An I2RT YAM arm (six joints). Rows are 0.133 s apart.
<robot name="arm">
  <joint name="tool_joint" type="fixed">
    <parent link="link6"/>
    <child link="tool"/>
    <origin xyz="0 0 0" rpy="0 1.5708 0"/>
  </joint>
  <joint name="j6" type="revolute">
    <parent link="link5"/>
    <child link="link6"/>
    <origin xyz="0.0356 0 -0.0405"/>
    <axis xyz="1 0 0"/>
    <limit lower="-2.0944" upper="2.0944"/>
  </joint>
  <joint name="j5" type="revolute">
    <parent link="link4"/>
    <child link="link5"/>
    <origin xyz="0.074 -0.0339 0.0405"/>
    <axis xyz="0 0 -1"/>
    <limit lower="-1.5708" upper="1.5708"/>
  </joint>
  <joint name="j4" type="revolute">
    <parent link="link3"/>
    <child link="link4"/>
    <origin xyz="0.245 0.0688 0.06"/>
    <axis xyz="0 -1 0"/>
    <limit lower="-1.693" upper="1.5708"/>
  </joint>
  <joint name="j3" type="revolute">
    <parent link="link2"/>
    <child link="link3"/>
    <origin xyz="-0.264 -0.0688 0"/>
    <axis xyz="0 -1 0"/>
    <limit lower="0" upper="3.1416"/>
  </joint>
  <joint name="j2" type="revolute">
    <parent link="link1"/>
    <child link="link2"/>
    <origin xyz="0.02 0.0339 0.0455"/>
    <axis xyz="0 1 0"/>
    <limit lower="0" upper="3.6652"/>
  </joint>
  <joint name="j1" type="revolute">
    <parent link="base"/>
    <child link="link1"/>
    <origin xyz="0 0 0.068"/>
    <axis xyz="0 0 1"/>
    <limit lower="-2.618" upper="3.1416"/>
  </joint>
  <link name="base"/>
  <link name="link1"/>
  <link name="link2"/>
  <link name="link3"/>
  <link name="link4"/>
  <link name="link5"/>
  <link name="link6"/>
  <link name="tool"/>
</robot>
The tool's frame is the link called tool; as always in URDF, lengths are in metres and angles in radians.
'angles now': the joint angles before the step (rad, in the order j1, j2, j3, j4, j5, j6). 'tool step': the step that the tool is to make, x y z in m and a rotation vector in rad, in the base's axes. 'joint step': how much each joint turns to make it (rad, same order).
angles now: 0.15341, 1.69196, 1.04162, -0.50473, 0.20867, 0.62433
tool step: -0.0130, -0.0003, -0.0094, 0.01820, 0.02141, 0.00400
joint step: 0.00317, -0.02583, -0.06576, 0.02005, -0.01989, 0.00779
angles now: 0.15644, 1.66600, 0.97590, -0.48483, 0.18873, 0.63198
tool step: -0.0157, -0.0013, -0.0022, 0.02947, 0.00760, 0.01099
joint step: 0.00012, -0.05342, -0.06600, 0.00939, -0.03215, 0.00162
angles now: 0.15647, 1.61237, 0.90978, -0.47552, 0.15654, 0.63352
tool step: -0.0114, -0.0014, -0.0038, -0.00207, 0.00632, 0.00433
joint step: 0.00135, -0.03394, -0.05070, 0.01069, -0.00015, -0.00319
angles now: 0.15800, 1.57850, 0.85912, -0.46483, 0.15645, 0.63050
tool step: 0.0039, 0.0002, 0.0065, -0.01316, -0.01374, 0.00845
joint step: -0.00014, -0.00163, 0.02441, -0.01229, 0.01071, -0.01392
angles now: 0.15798, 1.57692, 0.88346, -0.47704, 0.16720, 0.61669
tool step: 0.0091, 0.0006, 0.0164, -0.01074, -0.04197, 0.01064
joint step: -0.00155, -0.00616, 0.05650, -0.01973, 0.01068, -0.01842
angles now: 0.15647, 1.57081, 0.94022, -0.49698, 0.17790, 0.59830
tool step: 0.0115, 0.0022, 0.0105, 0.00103, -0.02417, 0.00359
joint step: 0.00139, 0.02140, 0.06126, -0.01525, 0.00152, -0.00324
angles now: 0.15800, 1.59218, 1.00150, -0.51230, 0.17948, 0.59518
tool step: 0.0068, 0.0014, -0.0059, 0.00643, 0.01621, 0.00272
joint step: -0.00003, 0.03856, 0.01867, 0.00464, -0.00920, 0.00151
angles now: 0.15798, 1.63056, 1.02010, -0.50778, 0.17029, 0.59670
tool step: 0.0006, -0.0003, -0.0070, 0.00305, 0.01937, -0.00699
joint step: -0.00157, 0.01827, -0.00617, 0.00451, -0.00314, 0.00759
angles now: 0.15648, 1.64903, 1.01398, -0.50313, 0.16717, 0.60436
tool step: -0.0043, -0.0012, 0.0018, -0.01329, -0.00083, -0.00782
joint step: 0.00007, -0.01838, -0.01217, -0.00775, 0.01534, 0.00164
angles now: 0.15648, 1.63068, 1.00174, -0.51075, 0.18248, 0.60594
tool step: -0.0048, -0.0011, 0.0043, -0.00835, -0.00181, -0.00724
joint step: 0.00013, -0.02444, -0.00765, -0.01690, 0.01083, 0.00319
